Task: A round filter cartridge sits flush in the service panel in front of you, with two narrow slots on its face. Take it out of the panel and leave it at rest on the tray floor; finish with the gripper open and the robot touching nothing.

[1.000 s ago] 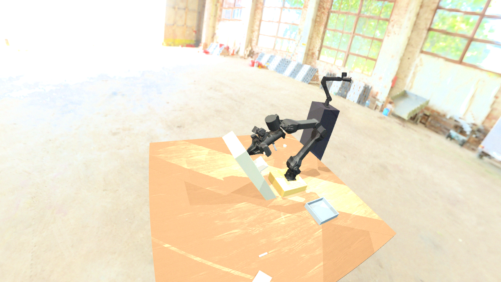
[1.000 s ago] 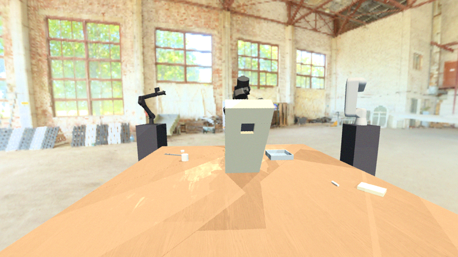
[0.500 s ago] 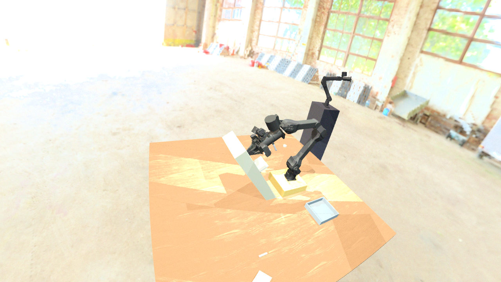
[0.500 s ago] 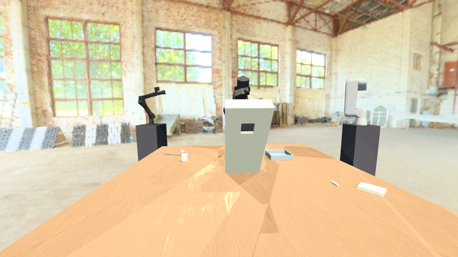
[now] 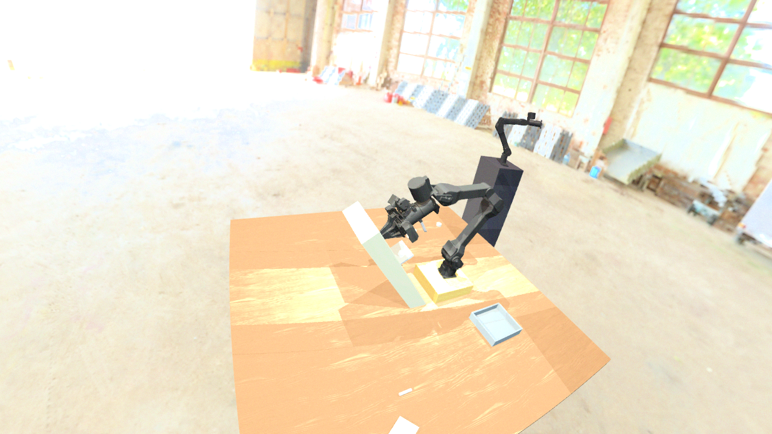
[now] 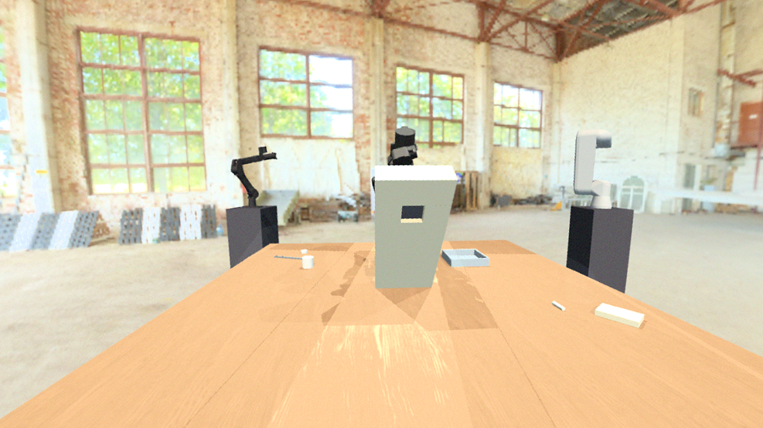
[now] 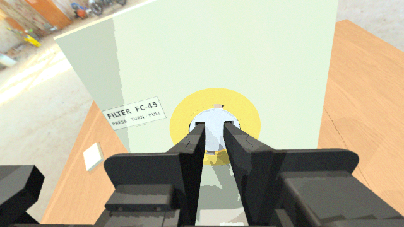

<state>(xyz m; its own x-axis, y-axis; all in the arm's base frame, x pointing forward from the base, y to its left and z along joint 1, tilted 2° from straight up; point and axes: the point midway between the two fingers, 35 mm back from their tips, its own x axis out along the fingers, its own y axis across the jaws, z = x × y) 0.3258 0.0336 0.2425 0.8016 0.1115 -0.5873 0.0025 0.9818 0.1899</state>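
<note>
My gripper tip is now 1 cm short of the white round filter cartridge and 1 cm above it. From my gripper tip the other things lie so: pale block 52 cm to the left, 28 cm below, 5 cm ahead; small white stick 40 cm to the left, 28 cm below, 1 cm behind; tray 44 cm behind, 27 cm below, 23 cm to the left.
</note>
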